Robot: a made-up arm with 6 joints.
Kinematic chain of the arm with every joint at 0, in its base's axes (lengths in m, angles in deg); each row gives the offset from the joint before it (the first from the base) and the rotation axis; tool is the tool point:
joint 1: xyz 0 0 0.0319 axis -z
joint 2: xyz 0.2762 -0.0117 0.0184 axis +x
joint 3: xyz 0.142 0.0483 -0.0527 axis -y
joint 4: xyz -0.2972 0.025 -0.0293 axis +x
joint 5: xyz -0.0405 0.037 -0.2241 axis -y
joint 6: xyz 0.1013 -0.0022 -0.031 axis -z
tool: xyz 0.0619 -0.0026 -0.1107
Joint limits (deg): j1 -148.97..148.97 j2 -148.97..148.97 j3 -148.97..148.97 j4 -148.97..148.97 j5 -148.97..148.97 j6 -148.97..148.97
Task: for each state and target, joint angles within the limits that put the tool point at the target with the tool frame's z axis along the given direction. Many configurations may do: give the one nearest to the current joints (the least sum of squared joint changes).
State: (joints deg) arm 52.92 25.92 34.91 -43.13 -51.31 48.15
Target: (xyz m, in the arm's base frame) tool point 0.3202 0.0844 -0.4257 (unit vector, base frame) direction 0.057 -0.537 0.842
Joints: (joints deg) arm 37.96 25.59 12.25 -0.93 -34.28 69.41
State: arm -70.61 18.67 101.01 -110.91 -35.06 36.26
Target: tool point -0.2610 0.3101 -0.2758 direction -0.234 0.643 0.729
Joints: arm -104.25 48.14 134.85 -143.30 9.87 52.72
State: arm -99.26 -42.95 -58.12 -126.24 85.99 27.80
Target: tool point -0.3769 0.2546 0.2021 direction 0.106 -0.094 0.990
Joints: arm -141.83 -0.82 -81.32 -148.97 90.65 65.29
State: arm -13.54 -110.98 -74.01 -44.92 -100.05 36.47
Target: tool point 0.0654 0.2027 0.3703 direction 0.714 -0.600 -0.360
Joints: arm -3.21 -95.15 -45.60 -81.42 -65.12 44.59
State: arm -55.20 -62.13 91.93 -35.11 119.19 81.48
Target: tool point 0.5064 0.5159 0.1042 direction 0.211 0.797 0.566
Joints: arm -70.80 -103.28 123.89 -41.28 148.97 102.61
